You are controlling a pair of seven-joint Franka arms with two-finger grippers.
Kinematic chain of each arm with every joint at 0, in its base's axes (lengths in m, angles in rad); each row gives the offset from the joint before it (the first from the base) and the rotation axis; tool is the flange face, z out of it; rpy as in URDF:
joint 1: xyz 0 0 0.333 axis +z
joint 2: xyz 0 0 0 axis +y
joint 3: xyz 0 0 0.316 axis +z
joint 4: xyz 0.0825 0 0 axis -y
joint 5: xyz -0.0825 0 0.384 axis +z
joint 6: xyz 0 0 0 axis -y
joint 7: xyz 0.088 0 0 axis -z
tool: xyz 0 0 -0.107 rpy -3.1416 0 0
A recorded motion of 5 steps. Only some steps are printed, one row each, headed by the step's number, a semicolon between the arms.
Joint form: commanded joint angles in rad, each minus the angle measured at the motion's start. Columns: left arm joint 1, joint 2, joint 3, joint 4, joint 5, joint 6, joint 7; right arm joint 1, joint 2, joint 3, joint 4, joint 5, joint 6, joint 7.
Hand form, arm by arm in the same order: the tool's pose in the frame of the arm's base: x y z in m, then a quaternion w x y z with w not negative. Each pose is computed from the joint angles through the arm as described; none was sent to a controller.
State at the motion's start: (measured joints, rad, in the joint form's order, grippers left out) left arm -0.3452 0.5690 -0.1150 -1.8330 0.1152 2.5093 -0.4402; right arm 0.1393 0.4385 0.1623 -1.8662 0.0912 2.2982 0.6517
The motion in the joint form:
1: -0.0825 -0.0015 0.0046 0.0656 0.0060 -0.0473 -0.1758; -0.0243 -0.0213 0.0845 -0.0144 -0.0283 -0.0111 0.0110
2: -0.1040 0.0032 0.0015 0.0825 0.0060 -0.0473 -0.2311; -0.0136 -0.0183 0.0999 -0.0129 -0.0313 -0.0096 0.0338
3: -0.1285 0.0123 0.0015 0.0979 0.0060 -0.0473 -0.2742; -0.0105 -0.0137 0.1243 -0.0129 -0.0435 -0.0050 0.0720
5: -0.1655 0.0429 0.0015 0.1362 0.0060 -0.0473 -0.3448; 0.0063 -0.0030 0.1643 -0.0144 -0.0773 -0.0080 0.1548
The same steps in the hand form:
1: 0.5830 -0.3399 0.2560 0.02586 0.99774 0.00483 0.06187; 0.5943 0.2168 0.2945 0.06383 -0.98096 0.17987 0.03588
2: 0.5788 -0.3561 0.2604 0.03245 0.99711 0.02101 0.06544; 0.5892 0.2317 0.2943 0.06527 -0.98113 0.17804 0.03787
3: 0.5733 -0.3719 0.2610 0.03675 0.99662 0.03080 0.06668; 0.5835 0.2468 0.2935 0.06545 -0.98059 0.18063 0.03911
5: 0.5669 -0.3972 0.2569 0.04369 0.99561 0.04888 0.06686; 0.5686 0.2772 0.2890 0.05743 -0.98015 0.18431 0.04521

